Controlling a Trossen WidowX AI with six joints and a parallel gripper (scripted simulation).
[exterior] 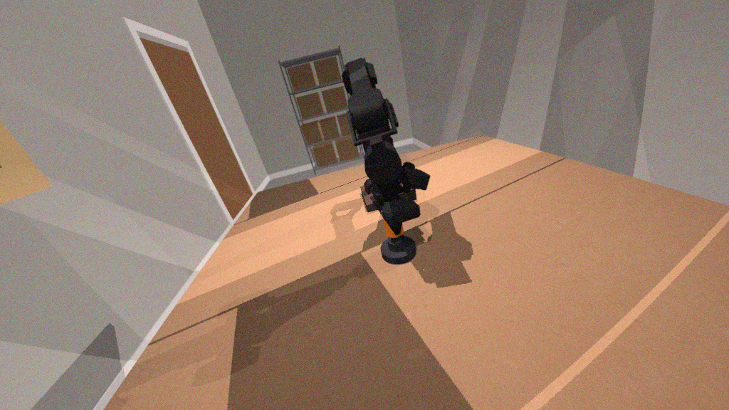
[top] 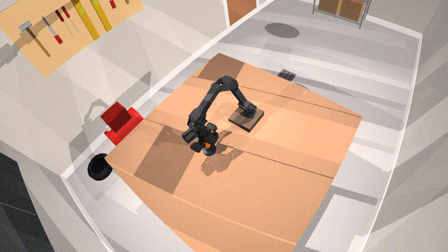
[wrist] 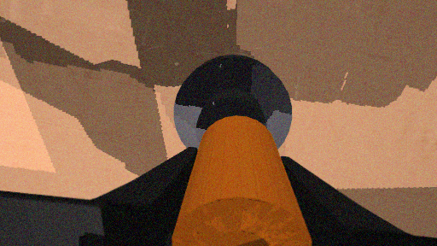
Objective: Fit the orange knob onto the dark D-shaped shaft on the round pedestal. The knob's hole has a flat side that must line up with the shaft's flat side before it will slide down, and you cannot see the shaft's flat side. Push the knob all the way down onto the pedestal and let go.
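My gripper tip is 4 cm above the dark round pedestal. Also, from my gripper tip: orange knob (2 cm above).
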